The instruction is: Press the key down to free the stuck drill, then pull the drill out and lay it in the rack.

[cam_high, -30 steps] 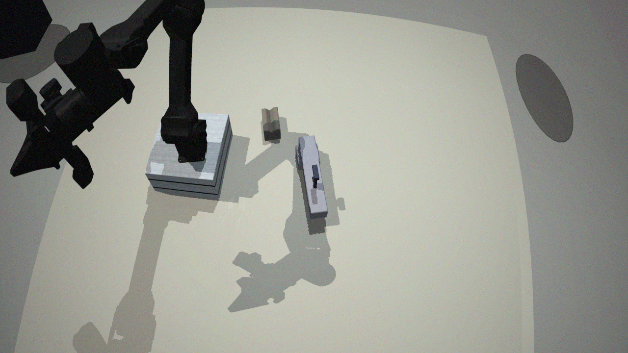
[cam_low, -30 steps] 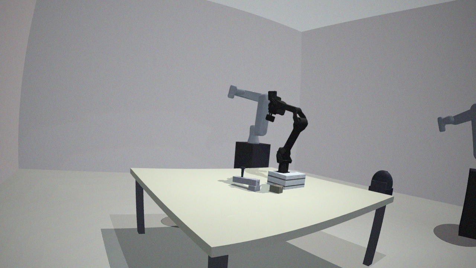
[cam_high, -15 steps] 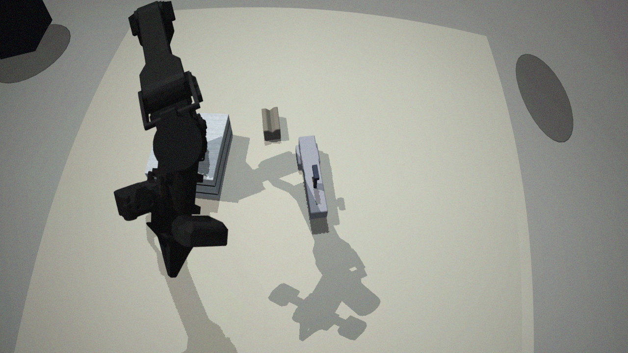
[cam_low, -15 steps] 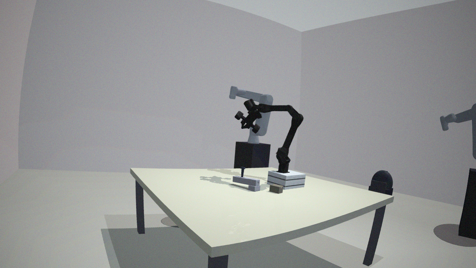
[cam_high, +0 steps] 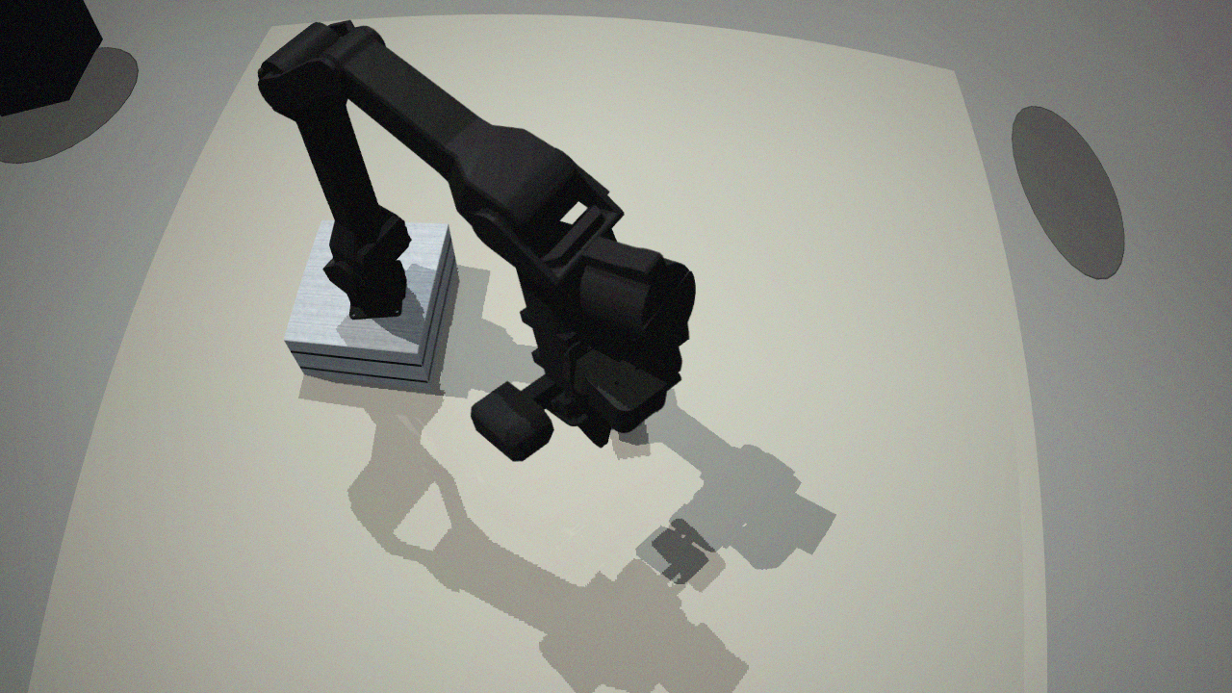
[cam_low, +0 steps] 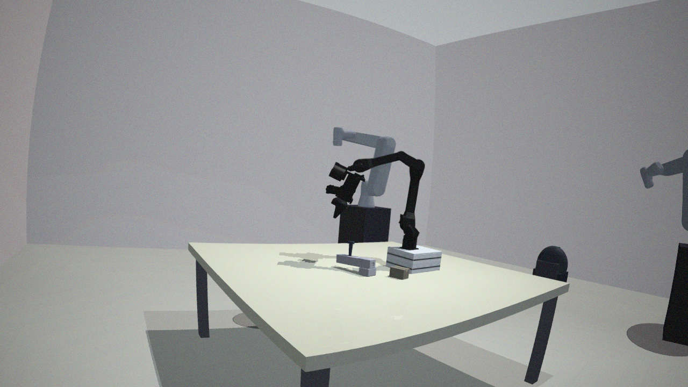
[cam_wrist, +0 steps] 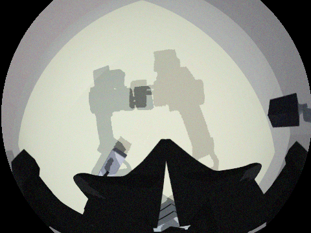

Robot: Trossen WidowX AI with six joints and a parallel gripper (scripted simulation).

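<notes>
The dark key lies 30 mm ahead of my gripper tip, 150 mm to the left of it and 110 mm below it. From my gripper tip the other things lie so: block: 30 mm ahead, 190 mm to the left, 160 mm below; then drill: 20 mm ahead, 210 mm to the left, 150 mm below; then v-grooved rack: 60 mm behind, 350 mm to the left, 180 mm below.
</notes>
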